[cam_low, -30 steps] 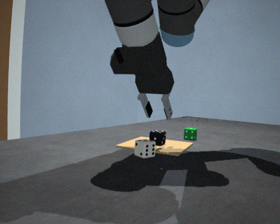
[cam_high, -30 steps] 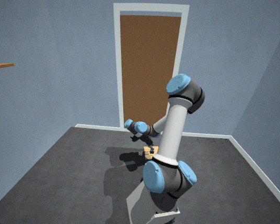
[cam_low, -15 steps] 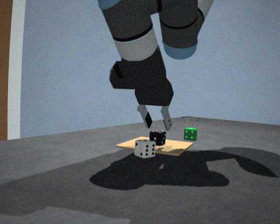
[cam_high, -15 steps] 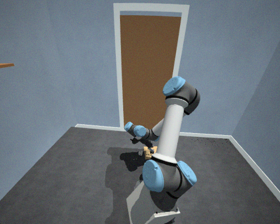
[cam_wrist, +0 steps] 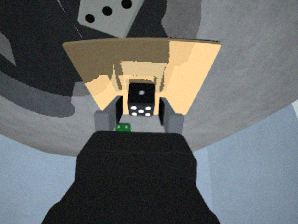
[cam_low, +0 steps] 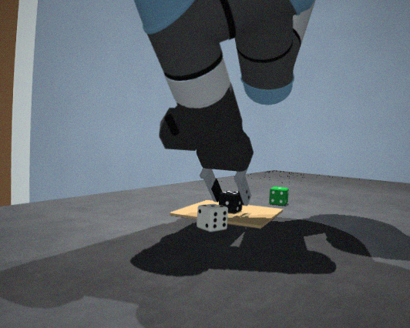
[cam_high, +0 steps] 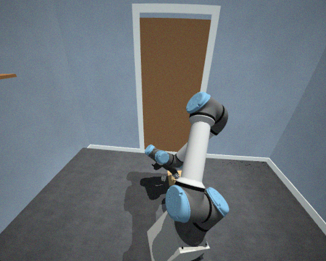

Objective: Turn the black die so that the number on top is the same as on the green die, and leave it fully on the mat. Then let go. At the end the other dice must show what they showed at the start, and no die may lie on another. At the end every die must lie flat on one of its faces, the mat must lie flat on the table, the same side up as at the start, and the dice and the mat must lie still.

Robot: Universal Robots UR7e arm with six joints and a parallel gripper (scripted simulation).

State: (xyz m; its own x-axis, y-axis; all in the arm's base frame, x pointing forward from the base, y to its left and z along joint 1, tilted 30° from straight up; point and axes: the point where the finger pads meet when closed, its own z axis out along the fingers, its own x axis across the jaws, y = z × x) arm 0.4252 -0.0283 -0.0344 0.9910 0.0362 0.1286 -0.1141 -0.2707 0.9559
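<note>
Right now the black die is 20 mm below my hand and 10 mm to the right of it. Round my hand: white die: 100 mm to the left, 20 mm below, 10 mm behind; tan mat: 30 mm below, 10 mm to the right; green die: 150 mm to the right, 40 mm behind, 20 mm below.
</note>
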